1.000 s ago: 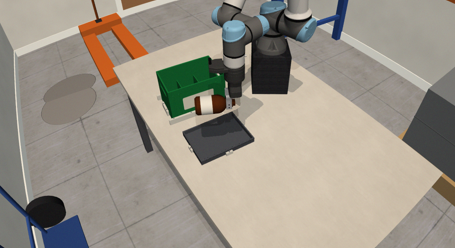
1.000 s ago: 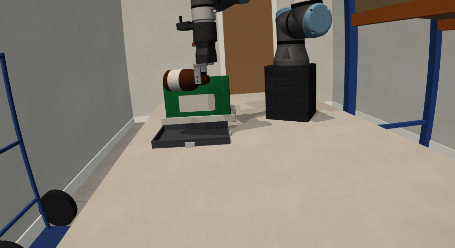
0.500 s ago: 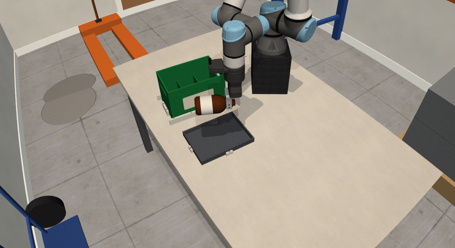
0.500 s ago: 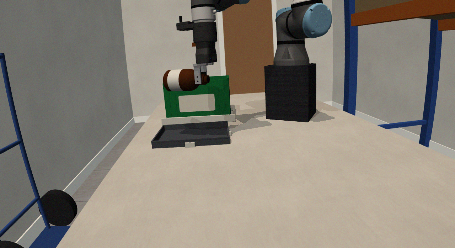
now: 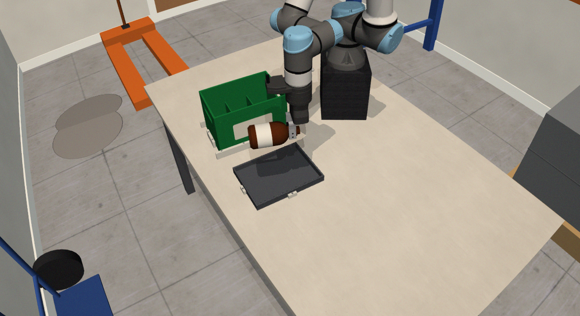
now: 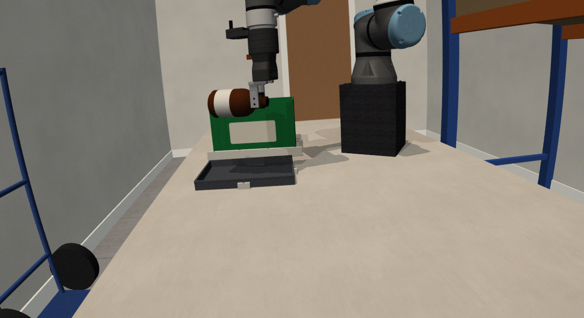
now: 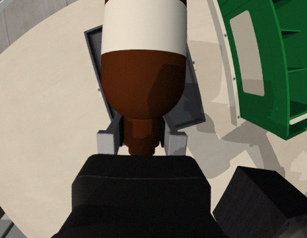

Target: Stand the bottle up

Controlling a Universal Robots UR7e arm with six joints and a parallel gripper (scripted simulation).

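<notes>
The brown bottle is 40 mm ahead of my hand, 30 mm to the right of it and 10 mm below it. From my hand the other things lie so: green crate (30 mm behind, 300 mm to the right, 120 mm below); tray (40 mm ahead, 30 mm to the right, 190 mm below).
</notes>
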